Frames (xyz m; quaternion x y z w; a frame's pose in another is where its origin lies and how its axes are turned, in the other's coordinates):
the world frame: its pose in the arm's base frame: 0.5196 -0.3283 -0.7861 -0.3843 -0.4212 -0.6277 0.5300
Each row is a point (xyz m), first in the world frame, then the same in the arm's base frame.
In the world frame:
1: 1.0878 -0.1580 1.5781
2: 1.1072 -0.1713 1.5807
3: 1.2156 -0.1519 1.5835
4: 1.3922 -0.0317 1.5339
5: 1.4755 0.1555 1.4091
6: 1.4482 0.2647 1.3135
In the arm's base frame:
1: 0.2647 0.7906 0.7572
2: 0.2489 0.7875 0.7745
3: 0.2527 0.7514 0.8786
4: 0.3446 0.6347 1.0399
5: 0.5134 0.4738 1.0963
6: 0.6218 0.3845 1.0508

